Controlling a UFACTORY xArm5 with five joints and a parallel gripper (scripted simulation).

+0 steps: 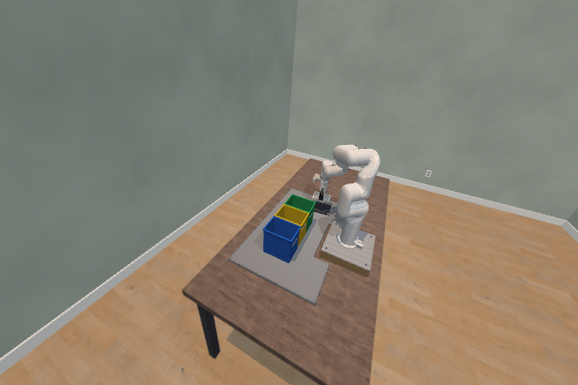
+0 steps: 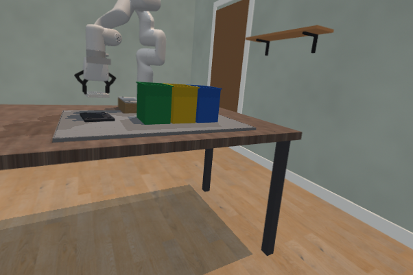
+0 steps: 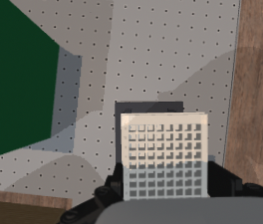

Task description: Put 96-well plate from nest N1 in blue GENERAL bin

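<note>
Now: the plate nest N1 12 cm below my hand. Round my hand: yellow bin (38 cm to the left, 3 cm below, 3 cm ahead); green bin (25 cm to the left, 5 cm ahead, 3 cm below); white 96-well plate (1 cm below).
</note>
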